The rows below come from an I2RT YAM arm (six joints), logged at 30 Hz.
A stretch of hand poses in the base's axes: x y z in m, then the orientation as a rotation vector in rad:
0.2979, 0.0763, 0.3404, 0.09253, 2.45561, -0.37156
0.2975, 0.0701, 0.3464, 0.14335, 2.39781, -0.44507
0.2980, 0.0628, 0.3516, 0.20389, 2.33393, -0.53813
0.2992, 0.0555, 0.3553, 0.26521, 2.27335, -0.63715
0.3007, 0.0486, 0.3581, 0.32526, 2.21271, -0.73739
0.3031, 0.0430, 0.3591, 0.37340, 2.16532, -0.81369
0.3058, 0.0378, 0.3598, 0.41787, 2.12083, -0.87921
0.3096, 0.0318, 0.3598, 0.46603, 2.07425, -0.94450
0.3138, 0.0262, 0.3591, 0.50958, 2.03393, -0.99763
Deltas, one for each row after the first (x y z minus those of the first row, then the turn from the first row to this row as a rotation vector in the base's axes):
-0.0004, -0.0062, 0.0060, -0.04778, -0.04932, -0.05162
0.0001, -0.0135, 0.0112, -0.10885, -0.09859, -0.11686
0.0013, -0.0208, 0.0149, -0.17432, -0.13903, -0.18639
0.0028, -0.0277, 0.0177, -0.24172, -0.17441, -0.25707
0.0052, -0.0333, 0.0187, -0.29302, -0.19920, -0.31378
0.0079, -0.0385, 0.0194, -0.33725, -0.22163, -0.36564
0.0117, -0.0445, 0.0194, -0.38100, -0.24360, -0.42106
0.0159, -0.0501, 0.0187, -0.41607, -0.26164, -0.47016

